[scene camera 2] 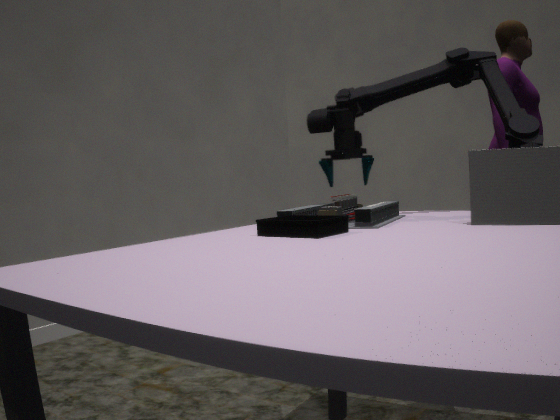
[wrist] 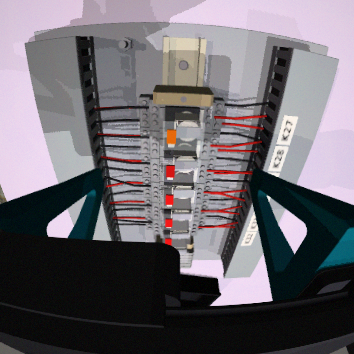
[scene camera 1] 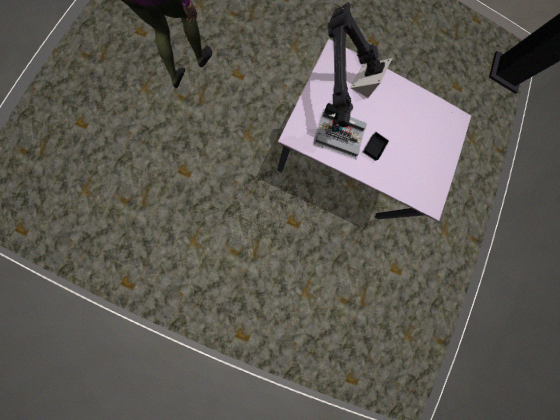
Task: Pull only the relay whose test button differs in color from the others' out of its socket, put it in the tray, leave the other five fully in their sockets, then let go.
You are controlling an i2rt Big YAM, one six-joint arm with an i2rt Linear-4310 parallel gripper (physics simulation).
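Places are measured from the arm's base along level axes (x ahead, y left, z up), in millimetres.
Where they show: gripper, fingertip midpoint: [scene camera 2: 348,186] [wrist: 176,176] [scene camera 1: 335,124]; arm's base, origin of the base link: [scene camera 2: 530,177] [scene camera 1: 374,70].
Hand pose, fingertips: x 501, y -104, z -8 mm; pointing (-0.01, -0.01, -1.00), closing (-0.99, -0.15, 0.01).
Note:
Each offset is from my fingertips to the top centre of the thing.
The relay with the orange test button @[2 mm back, 17 mm right, 23 mm down] [wrist: 171,136] sits in the row at the end near the tan end block, in its socket as far as I can tell. Several relays with red test buttons @[5 mm back, 11 mm left, 23 mm down] [wrist: 170,172] follow below it in the wrist view; the lowest are partly hidden by my gripper body. My gripper [scene camera 1: 340,128] [scene camera 2: 348,185] [wrist: 176,176] is open and empty, pointing down above the relay row, with a finger on each side of it. The black tray @[37 mm back, 329 mm left, 57 mm down] [scene camera 1: 376,146] [scene camera 2: 302,227] stands on the table beside the panel; no relay shows in it in scene camera 1.
Grey wire ducts @[109 mm back, 57 mm left, 49 mm down] [wrist: 305,150] [scene camera 2: 377,215] stand on both sides of the row, with red and black wires running to them. A tan end block @[0 mm ahead, 35 mm right, 52 mm down] [wrist: 183,96] closes the row. A light box [scene camera 1: 370,79] [scene camera 2: 515,187] stands at the arm's base. A person [scene camera 2: 517,80] stands beyond the table.

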